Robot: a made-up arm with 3 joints. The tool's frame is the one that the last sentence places.
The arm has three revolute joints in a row. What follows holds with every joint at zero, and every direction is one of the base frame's.
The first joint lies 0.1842 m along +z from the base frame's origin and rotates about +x.
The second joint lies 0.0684 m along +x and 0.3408 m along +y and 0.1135 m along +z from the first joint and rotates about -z.
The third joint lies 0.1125 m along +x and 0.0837 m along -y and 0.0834 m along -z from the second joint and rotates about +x.
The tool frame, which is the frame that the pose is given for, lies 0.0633 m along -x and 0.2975 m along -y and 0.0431 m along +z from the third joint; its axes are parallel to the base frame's.
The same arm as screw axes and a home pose.
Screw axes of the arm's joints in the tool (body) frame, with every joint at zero. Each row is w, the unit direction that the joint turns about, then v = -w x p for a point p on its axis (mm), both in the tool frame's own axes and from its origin. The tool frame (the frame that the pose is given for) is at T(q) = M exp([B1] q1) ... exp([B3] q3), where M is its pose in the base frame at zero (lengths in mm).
B1 = (1, 0, 0, 0.0, -73.2, -40.4)
B2 = (0, 0, -1, -381.2, -49.2, 0.0)
B3 = (1, 0, 0, 0.0, -43.1, -297.5)
M: xyz 117.6 -40.4 257.4 (mm) quaternion w x y z 1 0 0 0

